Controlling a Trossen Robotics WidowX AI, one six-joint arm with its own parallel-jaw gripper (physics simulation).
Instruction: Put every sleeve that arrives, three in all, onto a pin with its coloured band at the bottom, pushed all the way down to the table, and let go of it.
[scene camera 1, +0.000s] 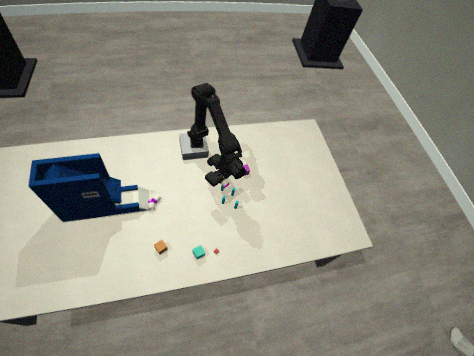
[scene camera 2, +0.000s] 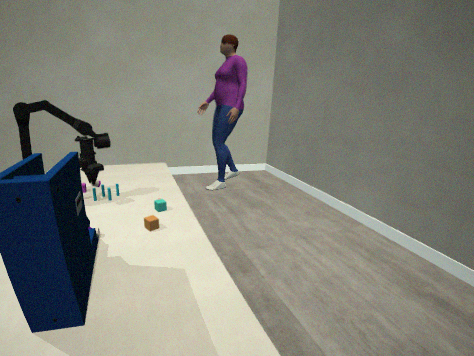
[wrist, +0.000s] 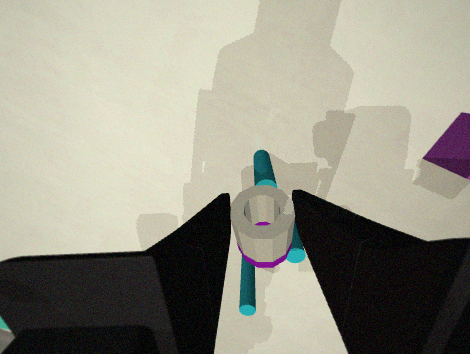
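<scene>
My gripper (scene camera 1: 225, 181) (scene camera 2: 95, 183) (wrist: 260, 200) is shut on a pale grey sleeve (wrist: 265, 245), holding it roughly upright with its purple band at the lower end. No teal shows through its bore. Four thin teal pins (scene camera 1: 233, 191) (scene camera 2: 109, 194) stand on the table; the held sleeve is close to the pin group in scene camera 1. In the wrist view a pin (wrist: 262, 167) shows beyond the sleeve, and two more show below and to its right; the fourth is hidden. At the mouth of the blue feeder lie white sleeve parts with purple banding (scene camera 1: 153, 201); their exact number is unclear.
The blue feeder (scene camera 1: 75, 200) (scene camera 2: 30, 240) stands on the table (scene camera 1: 300, 210). A purple cube (scene camera 1: 246, 169) (scene camera 2: 84, 188) (wrist: 452, 142) is near the pins. An orange cube (scene camera 1: 160, 246) (scene camera 2: 151, 223), teal cube (scene camera 1: 199, 251) (scene camera 2: 160, 205) and small red cube (scene camera 1: 216, 251) lie toward the edge. A person (scene camera 2: 230, 82) stands beyond.
</scene>
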